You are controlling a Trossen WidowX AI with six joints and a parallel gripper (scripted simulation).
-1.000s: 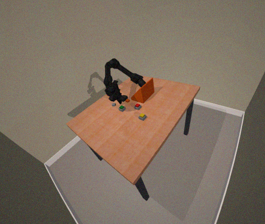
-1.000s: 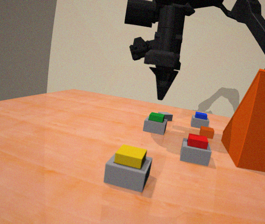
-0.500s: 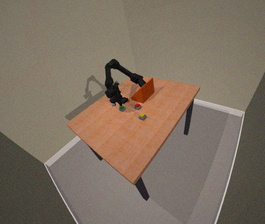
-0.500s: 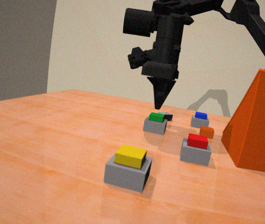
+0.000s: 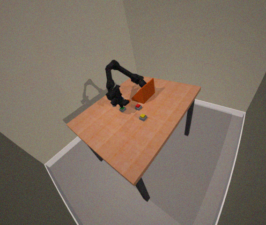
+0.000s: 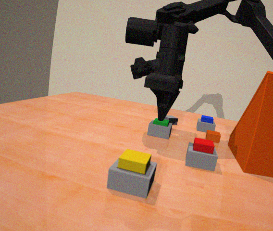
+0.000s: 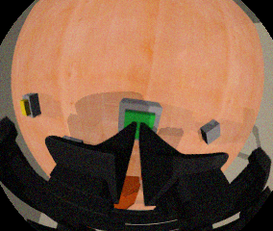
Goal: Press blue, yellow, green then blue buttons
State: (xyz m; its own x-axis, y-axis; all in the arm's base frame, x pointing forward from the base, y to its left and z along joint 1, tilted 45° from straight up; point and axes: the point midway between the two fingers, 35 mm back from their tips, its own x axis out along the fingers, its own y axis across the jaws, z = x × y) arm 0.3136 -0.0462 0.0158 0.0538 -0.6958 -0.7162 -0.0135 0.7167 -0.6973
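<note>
Now: gripper tip 10 mm above the green button. Also, from my gripper tip: small grey block (10 mm behind, 130 mm to the right, 20 mm below); then red button (90 mm behind, 120 mm to the left); then small orange block (130 mm behind, 40 mm to the right, 20 mm below).
</note>
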